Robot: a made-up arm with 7 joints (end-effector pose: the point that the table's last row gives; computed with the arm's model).
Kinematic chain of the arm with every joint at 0, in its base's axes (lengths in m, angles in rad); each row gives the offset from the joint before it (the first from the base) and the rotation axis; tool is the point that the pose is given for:
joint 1: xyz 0 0 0.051 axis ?
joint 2: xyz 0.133 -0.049 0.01 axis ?
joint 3: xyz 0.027 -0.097 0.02 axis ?
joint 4: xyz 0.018 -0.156 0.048 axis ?
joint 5: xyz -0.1 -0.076 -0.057 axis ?
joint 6: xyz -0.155 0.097 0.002 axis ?
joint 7: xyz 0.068 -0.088 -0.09 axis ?
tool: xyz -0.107 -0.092 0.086
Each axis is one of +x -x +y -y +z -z.
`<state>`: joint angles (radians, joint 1 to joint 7).
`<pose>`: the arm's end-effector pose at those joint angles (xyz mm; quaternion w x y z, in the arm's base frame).
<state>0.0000 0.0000 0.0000 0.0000 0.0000 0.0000 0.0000</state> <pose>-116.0 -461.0 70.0 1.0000 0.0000 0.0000 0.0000</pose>
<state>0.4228 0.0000 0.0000 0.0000 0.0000 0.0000 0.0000</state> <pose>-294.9 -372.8 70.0 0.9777 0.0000 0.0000 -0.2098</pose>
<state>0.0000 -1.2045 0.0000 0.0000 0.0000 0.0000 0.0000</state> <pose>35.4 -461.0 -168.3 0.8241 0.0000 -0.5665 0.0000</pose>
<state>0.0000 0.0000 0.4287 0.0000 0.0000 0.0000 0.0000</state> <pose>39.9 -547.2 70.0 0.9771 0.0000 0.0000 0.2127</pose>
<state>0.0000 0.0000 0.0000 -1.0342 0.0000 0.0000 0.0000</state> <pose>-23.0 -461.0 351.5 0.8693 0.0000 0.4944 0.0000</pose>
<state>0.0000 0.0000 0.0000 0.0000 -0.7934 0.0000 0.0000</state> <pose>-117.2 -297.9 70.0 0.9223 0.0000 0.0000 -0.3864</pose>
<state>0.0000 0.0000 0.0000 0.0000 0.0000 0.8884 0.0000</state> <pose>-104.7 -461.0 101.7 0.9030 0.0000 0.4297 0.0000</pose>
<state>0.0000 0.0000 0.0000 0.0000 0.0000 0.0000 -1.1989</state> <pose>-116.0 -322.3 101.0 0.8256 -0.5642 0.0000 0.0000</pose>
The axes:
joint 1: -z
joint 2: +y
joint 3: +z
joint 4: -y
joint 5: +z
joint 6: +y
joint 7: +x

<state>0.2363 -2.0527 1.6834 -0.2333 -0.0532 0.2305 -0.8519</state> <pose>-184.7 -348.0 238.1 0.1460 -0.8870 -0.4376 -0.0203</pose>
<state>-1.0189 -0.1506 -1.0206 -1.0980 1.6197 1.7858 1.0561</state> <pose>243.9 -441.0 54.9 0.2467 -0.1618 0.9082 0.2968</pose>
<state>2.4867 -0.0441 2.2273 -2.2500 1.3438 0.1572 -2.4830</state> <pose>-232.5 -383.2 452.1 0.6974 -0.0954 -0.0246 0.7098</pose>
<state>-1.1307 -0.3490 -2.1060 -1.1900 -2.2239 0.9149 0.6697</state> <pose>174.3 124.4 169.1 0.2229 -0.0297 -0.2519 0.9413</pose>
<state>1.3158 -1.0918 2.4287 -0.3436 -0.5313 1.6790 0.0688</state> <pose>-93.5 -199.9 456.3 0.4375 -0.5221 0.6312 -0.3709</pose>
